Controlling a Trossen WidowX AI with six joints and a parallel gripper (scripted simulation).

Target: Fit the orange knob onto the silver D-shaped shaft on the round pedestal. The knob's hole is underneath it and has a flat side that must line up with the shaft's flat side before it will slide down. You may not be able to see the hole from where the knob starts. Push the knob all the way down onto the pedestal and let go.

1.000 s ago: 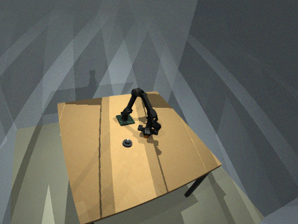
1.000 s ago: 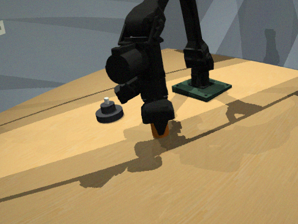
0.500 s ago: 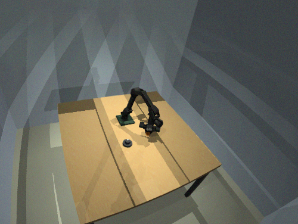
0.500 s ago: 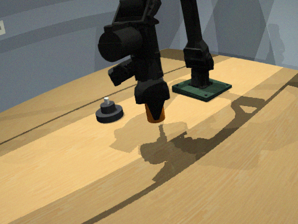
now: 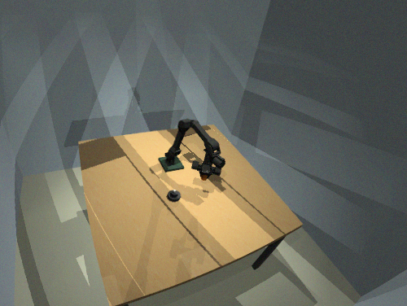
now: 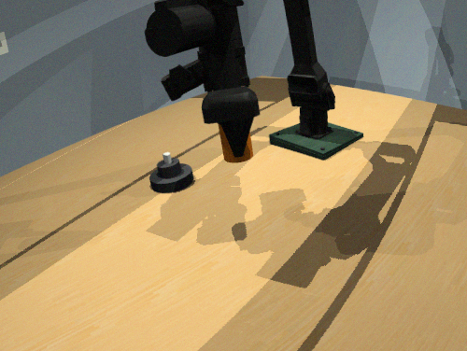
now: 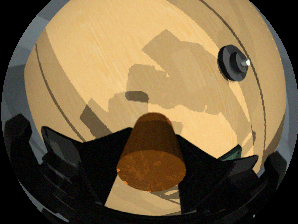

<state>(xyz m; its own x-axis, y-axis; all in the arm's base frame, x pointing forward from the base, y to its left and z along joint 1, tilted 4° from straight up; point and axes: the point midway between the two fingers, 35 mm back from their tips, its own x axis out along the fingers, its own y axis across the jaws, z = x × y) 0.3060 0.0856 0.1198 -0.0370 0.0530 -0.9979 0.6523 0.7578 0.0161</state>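
My gripper tip is 210 mm to the left of the round pedestal and 80 mm above it. Round my gripper tip: orange knob 30 mm above.
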